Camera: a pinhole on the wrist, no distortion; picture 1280 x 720 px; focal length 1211.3 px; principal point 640.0 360.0 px. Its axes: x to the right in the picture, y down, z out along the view. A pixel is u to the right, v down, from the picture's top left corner.
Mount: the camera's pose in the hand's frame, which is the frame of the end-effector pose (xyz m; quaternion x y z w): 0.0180 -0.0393 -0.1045 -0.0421 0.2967 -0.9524 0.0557
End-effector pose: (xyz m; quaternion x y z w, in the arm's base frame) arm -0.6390 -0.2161 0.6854 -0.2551 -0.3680 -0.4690 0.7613
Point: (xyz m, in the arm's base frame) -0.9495 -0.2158 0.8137
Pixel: 807.4 493.5
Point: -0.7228 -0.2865 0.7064
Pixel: 658.0 396.7
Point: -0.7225 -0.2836 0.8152
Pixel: 109.8 191.3
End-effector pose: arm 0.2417 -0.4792 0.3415 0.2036 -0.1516 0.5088 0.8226
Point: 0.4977 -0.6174 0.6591
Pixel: 425.7 146.2
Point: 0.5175 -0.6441 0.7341
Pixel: 418.8 109.0
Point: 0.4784 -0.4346 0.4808
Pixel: outside the picture
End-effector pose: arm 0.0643 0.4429 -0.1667 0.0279 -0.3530 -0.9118 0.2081
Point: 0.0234 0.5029 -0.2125
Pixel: 846.3 57.1
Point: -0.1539 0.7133 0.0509
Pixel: outside the picture
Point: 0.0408 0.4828 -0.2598
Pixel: 1106.4 474.4
